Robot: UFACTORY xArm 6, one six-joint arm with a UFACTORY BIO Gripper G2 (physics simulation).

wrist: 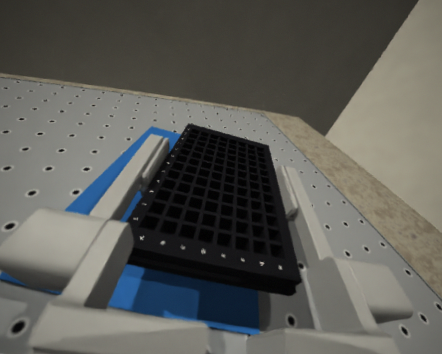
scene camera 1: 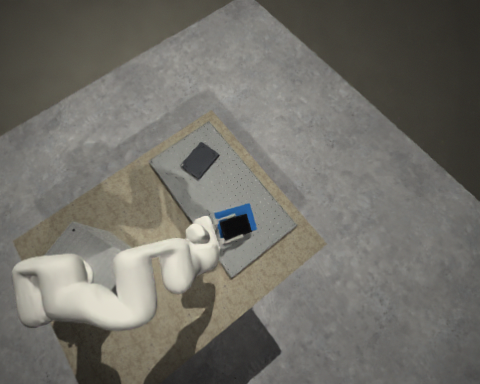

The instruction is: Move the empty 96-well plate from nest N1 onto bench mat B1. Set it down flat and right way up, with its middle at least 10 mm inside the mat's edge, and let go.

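Frame: origin at the arm's base, x right, y up, z back, level; centimetres.
Seen in the pictures: end effector, tool point: (wrist: 222,178) (scene camera 1: 234,226).
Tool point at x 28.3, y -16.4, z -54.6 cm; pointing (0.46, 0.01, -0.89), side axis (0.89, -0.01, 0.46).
Observation:
A point is followed by its place in that frame.
The black 96-well plate (scene camera 1: 235,227) @(z -54.6, x 28.7, y -17.2 cm) (wrist: 215,200) @(z -52.7, x 26.9, y -16.1 cm) is right way up between the fingers, its wells facing up. My gripper (scene camera 1: 234,228) @(z -54.6, x 28.3, y -16.4 cm) (wrist: 222,176) @(z -54.6, x 28.3, y -16.4 cm) is shut on its two long sides. The blue bench mat B1 (scene camera 1: 243,210) @(z -63.1, x 25.7, y -19.4 cm) (wrist: 175,295) @(z -49.6, x 24.0, y -19.3 cm) lies under the plate and shows past it on the upper and right sides in the scene view. The plate reaches past the mat on the right in the wrist view. The plate is low over the mat; whether it touches is hidden. The dark grey nest N1 (scene camera 1: 200,160) @(z -67.2, x -7.0, y -18.4 cm) holds no plate and is farther up the board in the scene view.
A grey perforated board (scene camera 1: 240,172) @(z -76.2, x 11.7, y -19.5 cm) (wrist: 50,125) @(z -67.9, x 15.8, y -19.5 cm) carries the nest and mat. It lies on a tan tabletop (scene camera 1: 300,245) @(z -68.7, x 55.3, y -20.8 cm) (wrist: 390,220) @(z -47.7, x 50.3, y -20.8 cm). A grey base plate (scene camera 1: 75,245) @(z -8.1, x -7.4, y 2.5 cm) is beside the white arm at left, and a dark slab (scene camera 1: 240,345) shows beyond the tabletop's lower edge.

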